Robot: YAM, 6 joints.
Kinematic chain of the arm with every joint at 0, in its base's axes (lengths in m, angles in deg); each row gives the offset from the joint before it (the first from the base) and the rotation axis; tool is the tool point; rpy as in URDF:
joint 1: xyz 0 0 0.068 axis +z
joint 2: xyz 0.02 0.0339 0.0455 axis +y
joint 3: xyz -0.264 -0.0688 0 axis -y
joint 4: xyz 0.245 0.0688 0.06 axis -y
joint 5: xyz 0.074 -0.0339 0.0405 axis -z
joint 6: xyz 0.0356 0 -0.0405 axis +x
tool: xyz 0 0 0 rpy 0 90 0
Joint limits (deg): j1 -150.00..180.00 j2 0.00..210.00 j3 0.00..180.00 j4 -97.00..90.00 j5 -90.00..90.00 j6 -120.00..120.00
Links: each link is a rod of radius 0.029 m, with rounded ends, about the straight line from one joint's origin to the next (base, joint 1, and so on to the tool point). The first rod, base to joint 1, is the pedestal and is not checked.
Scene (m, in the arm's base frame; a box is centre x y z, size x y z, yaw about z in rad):
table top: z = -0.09
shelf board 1: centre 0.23 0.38 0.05 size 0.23 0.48 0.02 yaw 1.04
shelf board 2: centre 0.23 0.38 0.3 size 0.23 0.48 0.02 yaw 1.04
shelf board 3: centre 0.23 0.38 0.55 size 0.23 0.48 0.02 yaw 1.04
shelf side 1: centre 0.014 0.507 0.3 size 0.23 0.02 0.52 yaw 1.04
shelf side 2: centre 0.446 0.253 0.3 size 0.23 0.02 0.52 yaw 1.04
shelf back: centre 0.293 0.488 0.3 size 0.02 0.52 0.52 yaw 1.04
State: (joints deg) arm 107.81 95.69 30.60 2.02 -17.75 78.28
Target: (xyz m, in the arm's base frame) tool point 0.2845 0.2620 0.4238
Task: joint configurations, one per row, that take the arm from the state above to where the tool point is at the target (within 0.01 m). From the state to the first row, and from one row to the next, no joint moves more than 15 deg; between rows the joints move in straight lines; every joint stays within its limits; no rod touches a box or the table.
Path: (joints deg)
1: 100.19 88.24 34.49 1.74 -5.28 85.23
2: 92.57 80.79 38.38 1.46 7.19 92.19
3: 84.95 73.34 42.28 1.18 19.67 99.14
4: 77.32 65.88 46.17 0.90 32.14 106.09
5: 69.70 58.43 50.06 0.62 44.61 113.05
6: 62.08 50.98 53.95 0.34 57.08 120.00
7: 58.00 59.16 60.05 3.72 43.58 111.66
8: 53.92 67.33 66.15 7.11 30.07 103.31
9: 49.84 75.51 72.24 10.49 16.57 94.97
10: 45.77 83.69 78.34 13.87 3.06 86.62
11: 41.69 91.87 84.44 17.25 -10.44 78.28

